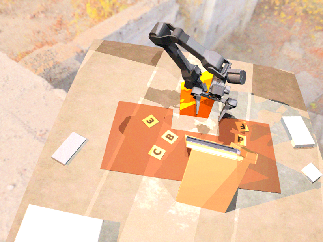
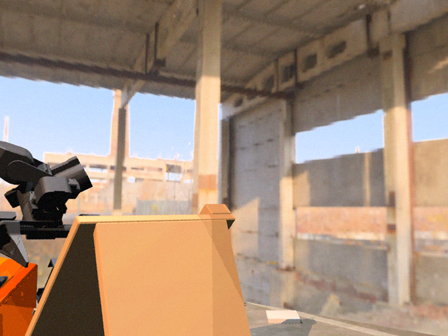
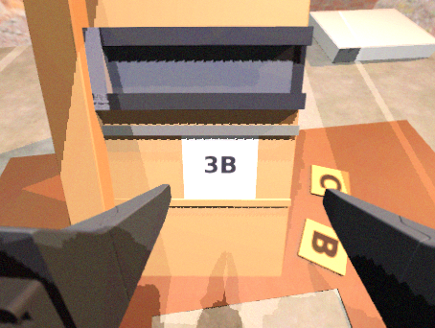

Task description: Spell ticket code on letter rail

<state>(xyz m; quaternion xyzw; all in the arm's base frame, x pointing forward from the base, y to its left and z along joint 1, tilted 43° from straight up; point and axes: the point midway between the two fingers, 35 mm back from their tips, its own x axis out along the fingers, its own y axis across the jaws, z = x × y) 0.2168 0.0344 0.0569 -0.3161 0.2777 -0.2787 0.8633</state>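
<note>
The white ticket lies 70 mm ahead of my gripper tip and 70 mm below it. The rest, counted from my gripper tip: orange mat 30 mm behind, 10 mm to the right, 180 mm below; grey slab 40 mm ahead, 560 mm to the right, 180 mm below.
</note>
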